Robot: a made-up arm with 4 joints.
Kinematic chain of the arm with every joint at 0, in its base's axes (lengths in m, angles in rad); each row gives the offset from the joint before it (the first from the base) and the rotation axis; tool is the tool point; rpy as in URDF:
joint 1: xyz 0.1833 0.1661 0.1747 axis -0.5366 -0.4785 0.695
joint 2: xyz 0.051 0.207 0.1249 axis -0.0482 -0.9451 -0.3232
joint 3: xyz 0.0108 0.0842 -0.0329 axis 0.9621 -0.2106 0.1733
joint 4: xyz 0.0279 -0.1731 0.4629 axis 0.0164 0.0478 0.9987
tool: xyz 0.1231 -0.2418 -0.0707 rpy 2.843 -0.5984 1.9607
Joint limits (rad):
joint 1: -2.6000..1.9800
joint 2: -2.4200..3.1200
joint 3: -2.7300..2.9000
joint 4: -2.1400..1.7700
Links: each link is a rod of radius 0.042 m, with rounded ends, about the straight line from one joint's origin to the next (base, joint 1, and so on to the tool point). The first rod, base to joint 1, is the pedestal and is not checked.
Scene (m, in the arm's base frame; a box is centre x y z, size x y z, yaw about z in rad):
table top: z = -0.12
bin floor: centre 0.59 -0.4 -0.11 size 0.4 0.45 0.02 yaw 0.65
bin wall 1: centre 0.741 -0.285 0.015 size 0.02 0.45 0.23 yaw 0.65
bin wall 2: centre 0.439 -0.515 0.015 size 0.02 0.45 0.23 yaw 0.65
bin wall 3: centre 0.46 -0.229 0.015 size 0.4 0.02 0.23 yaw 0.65
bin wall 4: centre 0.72 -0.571 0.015 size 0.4 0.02 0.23 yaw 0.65
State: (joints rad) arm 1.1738 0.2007 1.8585 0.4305
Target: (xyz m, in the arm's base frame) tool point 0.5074 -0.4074 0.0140
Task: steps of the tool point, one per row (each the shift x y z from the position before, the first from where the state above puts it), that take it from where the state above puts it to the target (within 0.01 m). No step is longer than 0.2 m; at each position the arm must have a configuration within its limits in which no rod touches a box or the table.
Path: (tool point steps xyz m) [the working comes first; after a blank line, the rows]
Joints at the target: -1.6280 -0.3663 -0.5282 0.3732
Straight joint move there: clear.

1: 0.0318 -0.1533 0.0384
2: -0.0082 -0.1404 0.0205
3: -0.0310 -0.1159 0.0140
4: -0.0345 -0.0914 0.0126
5: -0.0233 -0.0744 0.0090
6: -0.0056 -0.0674 -0.0033
7: 0.0093 -0.0672 -0.0265
8: 0.0142 -0.0672 -0.0590
9: 0.0070 -0.0604 -0.0948
10: -0.0100 -0.0419 -0.1261

